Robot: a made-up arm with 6 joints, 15 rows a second.
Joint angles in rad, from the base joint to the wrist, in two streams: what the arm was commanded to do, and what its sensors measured. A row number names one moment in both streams.
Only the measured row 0 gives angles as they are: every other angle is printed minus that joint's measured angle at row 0.
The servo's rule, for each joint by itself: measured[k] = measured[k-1] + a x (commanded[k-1-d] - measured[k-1]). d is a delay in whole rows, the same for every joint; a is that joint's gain. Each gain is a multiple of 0.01, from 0.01 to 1. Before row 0 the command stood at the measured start. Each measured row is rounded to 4 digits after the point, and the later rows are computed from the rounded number. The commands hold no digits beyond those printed.
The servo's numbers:
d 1
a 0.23 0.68 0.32 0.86 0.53 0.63
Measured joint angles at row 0: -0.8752 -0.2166 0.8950 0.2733 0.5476 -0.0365
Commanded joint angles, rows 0 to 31: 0.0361 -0.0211 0.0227 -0.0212 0.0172 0.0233; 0.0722 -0.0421 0.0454 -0.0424 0.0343 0.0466; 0.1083 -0.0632 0.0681 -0.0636 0.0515 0.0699; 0.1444 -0.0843 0.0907 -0.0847 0.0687 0.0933; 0.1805 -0.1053 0.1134 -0.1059 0.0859 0.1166; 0.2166 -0.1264 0.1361 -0.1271 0.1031 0.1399; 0.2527 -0.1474 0.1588 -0.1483 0.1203 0.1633; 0.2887 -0.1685 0.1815 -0.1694 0.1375 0.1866; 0.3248 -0.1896 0.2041 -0.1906 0.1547 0.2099; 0.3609 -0.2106 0.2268 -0.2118 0.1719 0.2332; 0.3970 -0.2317 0.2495 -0.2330 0.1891 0.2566; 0.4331 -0.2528 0.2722 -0.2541 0.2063 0.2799; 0.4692 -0.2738 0.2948 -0.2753 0.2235 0.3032; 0.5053 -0.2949 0.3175 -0.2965 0.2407 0.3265; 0.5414 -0.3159 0.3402 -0.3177 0.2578 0.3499; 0.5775 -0.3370 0.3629 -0.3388 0.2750 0.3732; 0.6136 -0.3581 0.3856 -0.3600 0.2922 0.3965; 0.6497 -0.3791 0.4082 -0.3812 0.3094 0.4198; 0.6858 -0.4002 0.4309 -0.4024 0.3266 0.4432; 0.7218 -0.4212 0.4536 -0.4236 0.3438 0.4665; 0.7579 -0.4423 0.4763 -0.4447 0.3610 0.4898; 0.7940 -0.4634 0.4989 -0.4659 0.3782 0.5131; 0.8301 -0.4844 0.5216 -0.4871 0.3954 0.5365; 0.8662 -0.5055 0.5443 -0.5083 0.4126 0.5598; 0.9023 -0.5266 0.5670 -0.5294 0.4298 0.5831; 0.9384 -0.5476 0.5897 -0.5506 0.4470 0.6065; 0.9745 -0.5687 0.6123 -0.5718 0.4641 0.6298; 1.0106 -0.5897 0.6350 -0.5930 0.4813 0.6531; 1.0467 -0.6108 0.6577 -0.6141 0.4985 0.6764; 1.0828 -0.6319 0.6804 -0.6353 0.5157 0.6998; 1.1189 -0.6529 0.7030 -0.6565 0.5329 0.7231; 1.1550 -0.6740 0.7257 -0.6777 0.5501 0.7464
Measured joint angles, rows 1 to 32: 0.0000 0.0000 0.0000 0.0000 0.0000 0.0000; 0.0083 -0.0143 0.0073 -0.0182 0.0091 0.0147; 0.0230 -0.0332 0.0195 -0.0390 0.0225 0.0348; 0.0426 -0.0536 0.0351 -0.0602 0.0379 0.0569; 0.0660 -0.0745 0.0529 -0.0813 0.0542 0.0798; 0.0923 -0.0954 0.0723 -0.1025 0.0710 0.1030; 0.1209 -0.1165 0.0927 -0.1237 0.0880 0.1262; 0.1512 -0.1375 0.1139 -0.1449 0.1051 0.1496; 0.1828 -0.1586 0.1355 -0.1660 0.1223 0.1729; 0.2155 -0.1797 0.1575 -0.1872 0.1395 0.1962; 0.2489 -0.2007 0.1797 -0.2084 0.1567 0.2195; 0.2830 -0.2218 0.2020 -0.2296 0.1739 0.2429; 0.3175 -0.2429 0.2245 -0.2507 0.1911 0.2662; 0.3524 -0.2639 0.2470 -0.2719 0.2083 0.2895; 0.3876 -0.2850 0.2696 -0.2931 0.2255 0.3128; 0.4230 -0.3060 0.2922 -0.3143 0.2426 0.3362; 0.4585 -0.3271 0.3148 -0.3354 0.2598 0.3595; 0.4942 -0.3482 0.3375 -0.3566 0.2770 0.3828; 0.5300 -0.3692 0.3601 -0.3778 0.2942 0.4061; 0.5658 -0.3903 0.3828 -0.3990 0.3114 0.4295; 0.6017 -0.4113 0.4055 -0.4202 0.3286 0.4528; 0.6376 -0.4324 0.4282 -0.4413 0.3458 0.4761; 0.6736 -0.4535 0.4508 -0.4625 0.3630 0.4994; 0.7096 -0.4745 0.4735 -0.4837 0.3802 0.5228; 0.7456 -0.4956 0.4962 -0.5049 0.3974 0.5461; 0.7816 -0.5167 0.5189 -0.5260 0.4146 0.5694; 0.8177 -0.5377 0.5416 -0.5472 0.4318 0.5928; 0.8538 -0.5588 0.5642 -0.5684 0.4489 0.6161; 0.8899 -0.5798 0.5869 -0.5896 0.4661 0.6394; 0.9260 -0.6009 0.6096 -0.6107 0.4833 0.6627; 0.9621 -0.6220 0.6323 -0.6319 0.5005 0.6861; 0.9982 -0.6430 0.6549 -0.6531 0.5177 0.7094
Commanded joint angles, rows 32 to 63: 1.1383 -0.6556 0.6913 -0.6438 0.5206 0.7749; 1.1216 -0.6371 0.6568 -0.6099 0.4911 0.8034; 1.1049 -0.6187 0.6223 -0.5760 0.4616 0.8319; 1.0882 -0.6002 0.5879 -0.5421 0.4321 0.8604; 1.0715 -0.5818 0.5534 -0.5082 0.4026 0.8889; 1.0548 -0.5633 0.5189 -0.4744 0.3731 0.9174; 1.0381 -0.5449 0.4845 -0.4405 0.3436 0.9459; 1.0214 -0.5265 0.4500 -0.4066 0.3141 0.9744; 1.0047 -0.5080 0.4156 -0.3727 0.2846 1.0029; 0.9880 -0.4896 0.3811 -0.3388 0.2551 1.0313; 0.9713 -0.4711 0.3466 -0.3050 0.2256 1.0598; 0.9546 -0.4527 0.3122 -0.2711 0.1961 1.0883; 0.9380 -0.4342 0.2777 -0.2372 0.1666 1.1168; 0.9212 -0.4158 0.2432 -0.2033 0.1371 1.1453; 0.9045 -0.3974 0.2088 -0.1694 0.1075 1.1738; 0.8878 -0.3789 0.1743 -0.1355 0.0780 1.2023; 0.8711 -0.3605 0.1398 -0.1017 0.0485 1.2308; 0.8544 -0.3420 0.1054 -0.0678 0.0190 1.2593; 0.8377 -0.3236 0.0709 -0.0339 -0.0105 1.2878; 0.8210 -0.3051 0.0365 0.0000 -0.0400 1.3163; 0.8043 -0.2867 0.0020 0.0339 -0.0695 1.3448; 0.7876 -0.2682 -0.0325 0.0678 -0.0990 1.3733; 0.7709 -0.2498 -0.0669 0.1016 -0.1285 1.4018; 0.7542 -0.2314 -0.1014 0.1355 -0.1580 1.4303; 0.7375 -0.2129 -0.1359 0.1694 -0.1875 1.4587; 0.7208 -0.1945 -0.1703 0.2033 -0.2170 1.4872; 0.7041 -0.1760 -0.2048 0.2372 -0.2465 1.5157; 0.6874 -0.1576 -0.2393 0.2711 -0.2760 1.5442; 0.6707 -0.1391 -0.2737 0.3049 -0.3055 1.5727; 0.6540 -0.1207 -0.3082 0.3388 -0.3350 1.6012; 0.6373 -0.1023 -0.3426 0.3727 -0.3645 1.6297; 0.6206 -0.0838 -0.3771 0.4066 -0.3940 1.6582
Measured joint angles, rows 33 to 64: 1.0343 -0.6641 0.6776 -0.6743 0.5349 0.7327; 1.0582 -0.6583 0.6820 -0.6481 0.5273 0.7593; 1.0728 -0.6439 0.6739 -0.6152 0.5081 0.7871; 1.0802 -0.6268 0.6574 -0.5815 0.4835 0.8153; 1.0820 -0.6087 0.6352 -0.5476 0.4563 0.8437; 1.0796 -0.5904 0.6090 -0.5137 0.4278 0.8722; 1.0739 -0.5720 0.5802 -0.4799 0.3988 0.9007; 1.0657 -0.5536 0.5496 -0.4460 0.3695 0.9292; 1.0555 -0.5352 0.5177 -0.4121 0.3401 0.9577; 1.0438 -0.5167 0.4850 -0.3782 0.3107 0.9862; 1.0310 -0.4983 0.4518 -0.3443 0.2812 1.0146; 1.0173 -0.4798 0.4181 -0.3105 0.2517 1.0431; 1.0029 -0.4614 0.3842 -0.2766 0.2222 1.0716; 0.9880 -0.4429 0.3501 -0.2427 0.1927 1.1001; 0.9726 -0.4245 0.3159 -0.2088 0.1632 1.1286; 0.9569 -0.4061 0.2816 -0.1749 0.1337 1.1571; 0.9410 -0.3876 0.2473 -0.1410 0.1042 1.1856; 0.9249 -0.3692 0.2129 -0.1072 0.0747 1.2141; 0.9087 -0.3507 0.1785 -0.0733 0.0452 1.2426; 0.8924 -0.3323 0.1441 -0.0394 0.0157 1.2711; 0.8760 -0.3138 0.1097 -0.0055 -0.0138 1.2996; 0.8595 -0.2954 0.0752 0.0284 -0.0433 1.3281; 0.8430 -0.2769 0.0407 0.0623 -0.0728 1.3566; 0.8264 -0.2585 0.0063 0.0961 -0.1023 1.3851; 0.8098 -0.2401 -0.0282 0.1300 -0.1318 1.4136; 0.7932 -0.2216 -0.0627 0.1639 -0.1613 1.4420; 0.7765 -0.2032 -0.0971 0.1978 -0.1908 1.4705; 0.7598 -0.1847 -0.1316 0.2317 -0.2203 1.4990; 0.7431 -0.1663 -0.1661 0.2656 -0.2498 1.5275; 0.7264 -0.1478 -0.2005 0.2994 -0.2793 1.5560; 0.7097 -0.1294 -0.2350 0.3333 -0.3088 1.5845; 0.6930 -0.1110 -0.2694 0.3672 -0.3383 1.6130
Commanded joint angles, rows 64 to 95: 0.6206 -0.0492 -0.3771 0.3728 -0.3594 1.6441; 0.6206 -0.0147 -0.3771 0.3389 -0.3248 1.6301; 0.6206 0.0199 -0.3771 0.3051 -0.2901 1.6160; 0.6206 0.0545 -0.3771 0.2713 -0.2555 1.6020; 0.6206 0.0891 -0.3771 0.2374 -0.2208 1.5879; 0.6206 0.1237 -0.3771 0.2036 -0.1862 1.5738; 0.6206 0.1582 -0.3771 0.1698 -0.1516 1.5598; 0.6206 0.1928 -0.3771 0.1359 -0.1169 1.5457; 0.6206 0.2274 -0.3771 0.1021 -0.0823 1.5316; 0.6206 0.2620 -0.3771 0.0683 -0.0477 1.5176; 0.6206 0.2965 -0.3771 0.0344 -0.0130 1.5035; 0.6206 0.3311 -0.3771 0.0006 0.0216 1.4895; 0.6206 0.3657 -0.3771 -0.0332 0.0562 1.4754; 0.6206 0.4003 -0.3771 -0.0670 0.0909 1.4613; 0.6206 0.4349 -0.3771 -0.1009 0.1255 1.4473; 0.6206 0.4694 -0.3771 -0.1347 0.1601 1.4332; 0.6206 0.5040 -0.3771 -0.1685 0.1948 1.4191; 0.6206 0.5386 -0.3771 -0.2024 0.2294 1.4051; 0.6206 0.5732 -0.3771 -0.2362 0.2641 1.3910; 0.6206 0.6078 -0.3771 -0.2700 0.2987 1.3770; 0.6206 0.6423 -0.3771 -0.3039 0.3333 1.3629; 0.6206 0.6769 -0.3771 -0.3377 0.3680 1.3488; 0.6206 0.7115 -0.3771 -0.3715 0.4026 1.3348; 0.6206 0.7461 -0.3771 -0.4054 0.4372 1.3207; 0.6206 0.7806 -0.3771 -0.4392 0.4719 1.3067; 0.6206 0.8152 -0.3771 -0.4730 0.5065 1.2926; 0.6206 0.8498 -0.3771 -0.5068 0.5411 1.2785; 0.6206 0.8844 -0.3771 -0.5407 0.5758 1.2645; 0.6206 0.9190 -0.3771 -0.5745 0.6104 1.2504; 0.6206 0.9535 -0.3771 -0.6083 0.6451 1.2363; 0.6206 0.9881 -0.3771 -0.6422 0.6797 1.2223; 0.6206 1.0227 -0.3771 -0.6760 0.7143 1.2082
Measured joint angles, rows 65 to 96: 0.6763 -0.0925 -0.3039 0.4011 -0.3678 1.6415; 0.6635 -0.0631 -0.3273 0.3768 -0.3633 1.6431; 0.6536 -0.0302 -0.3432 0.3442 -0.3429 1.6349; 0.6460 0.0039 -0.3540 0.3106 -0.3149 1.6230; 0.6402 0.0383 -0.3614 0.2768 -0.2834 1.6098; 0.6357 0.0728 -0.3664 0.2429 -0.2502 1.5960; 0.6322 0.1074 -0.3698 0.2091 -0.2163 1.5820; 0.6295 0.1419 -0.3721 0.1753 -0.1820 1.5680; 0.6275 0.1765 -0.3737 0.1414 -0.1475 1.5540; 0.6259 0.2111 -0.3748 0.1076 -0.1129 1.5399; 0.6247 0.2457 -0.3755 0.0738 -0.0783 1.5259; 0.6238 0.2802 -0.3760 0.0399 -0.0437 1.5118; 0.6231 0.3148 -0.3764 0.0061 -0.0091 1.4978; 0.6225 0.3494 -0.3766 -0.0277 0.0255 1.4837; 0.6221 0.3840 -0.3768 -0.0615 0.0602 1.4696; 0.6218 0.4186 -0.3769 -0.0954 0.0948 1.4556; 0.6215 0.4531 -0.3770 -0.1292 0.1294 1.4415; 0.6213 0.4877 -0.3770 -0.1630 0.1641 1.4274; 0.6211 0.5223 -0.3770 -0.1969 0.1987 1.4134; 0.6210 0.5569 -0.3770 -0.2307 0.2334 1.3993; 0.6209 0.5915 -0.3770 -0.2645 0.2680 1.3853; 0.6208 0.6260 -0.3770 -0.2984 0.3026 1.3712; 0.6208 0.6606 -0.3770 -0.3322 0.3373 1.3571; 0.6208 0.6952 -0.3770 -0.3660 0.3719 1.3431; 0.6208 0.7298 -0.3770 -0.3999 0.4065 1.3290; 0.6208 0.7643 -0.3770 -0.4337 0.4412 1.3150; 0.6208 0.7989 -0.3770 -0.4675 0.4758 1.3009; 0.6208 0.8335 -0.3770 -0.5013 0.5104 1.2868; 0.6208 0.8681 -0.3770 -0.5352 0.5451 1.2728; 0.6208 0.9027 -0.3770 -0.5690 0.5797 1.2587; 0.6208 0.9372 -0.3770 -0.6028 0.6144 1.2446; 0.6208 0.9718 -0.3770 -0.6367 0.6490 1.2306
